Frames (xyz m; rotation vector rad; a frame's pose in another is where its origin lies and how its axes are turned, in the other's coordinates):
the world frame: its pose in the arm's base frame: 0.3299 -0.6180 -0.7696 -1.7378 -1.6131 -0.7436
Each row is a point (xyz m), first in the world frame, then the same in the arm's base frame.
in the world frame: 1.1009 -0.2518 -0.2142
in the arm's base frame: 0.1765 -0.0802 0.2346
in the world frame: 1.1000 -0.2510 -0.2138
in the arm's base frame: 0.1772 -0.0805 0.2336
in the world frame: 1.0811 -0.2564 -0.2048
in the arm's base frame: 0.1700 -0.0852 0.2138
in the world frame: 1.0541 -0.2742 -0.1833
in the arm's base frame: 0.1496 -0.0850 0.1808
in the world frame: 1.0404 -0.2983 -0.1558
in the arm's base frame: 0.1238 -0.0714 0.1548
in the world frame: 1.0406 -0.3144 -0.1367
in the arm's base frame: 0.1074 -0.0559 0.1441
